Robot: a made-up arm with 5 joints.
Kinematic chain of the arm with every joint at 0, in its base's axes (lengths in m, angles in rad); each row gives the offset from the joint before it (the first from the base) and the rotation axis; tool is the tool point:
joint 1: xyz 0 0 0.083 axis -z
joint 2: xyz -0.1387 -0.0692 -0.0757 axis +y
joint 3: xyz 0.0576 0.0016 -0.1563 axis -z
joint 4: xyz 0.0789 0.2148 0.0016 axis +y
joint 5: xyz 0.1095 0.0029 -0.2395 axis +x
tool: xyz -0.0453 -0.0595 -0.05
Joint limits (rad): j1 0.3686..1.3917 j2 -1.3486..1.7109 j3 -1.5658..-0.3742 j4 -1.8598..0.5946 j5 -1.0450..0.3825
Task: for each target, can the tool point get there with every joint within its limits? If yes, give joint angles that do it. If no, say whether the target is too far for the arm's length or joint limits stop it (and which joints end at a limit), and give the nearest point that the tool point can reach.
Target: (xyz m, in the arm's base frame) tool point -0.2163 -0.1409 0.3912
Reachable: no: joint limits stop it (at a limit: joint 1, joint 2, joint 3, joint 4) | nearest point 0.0108 0.1759 0.2695 | short by 0.408 m
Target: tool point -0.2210 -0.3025 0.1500
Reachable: no: joint limits stop it (at a limit: joint 1, joint 2, joint 3, joint 4) | nearest point -0.0351 -0.2458 -0.1636 | short by 0.369 m
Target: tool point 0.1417 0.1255 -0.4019
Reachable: yes | joints 1.2805 -0.3075 -1.4473 -0.2920 -0.0945
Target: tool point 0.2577 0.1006 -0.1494
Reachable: yes | joints 1.2377 -0.0890 -0.9954 -1.2476 -0.7990
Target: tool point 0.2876 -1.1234 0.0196
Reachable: no: too far | nearest point 0.2137 -0.3076 0.0119 | short by 0.819 m
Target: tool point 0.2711 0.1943 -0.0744
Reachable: yes | joints 0.9638 -0.9504 -1.2896 -1.3450 -0.0494
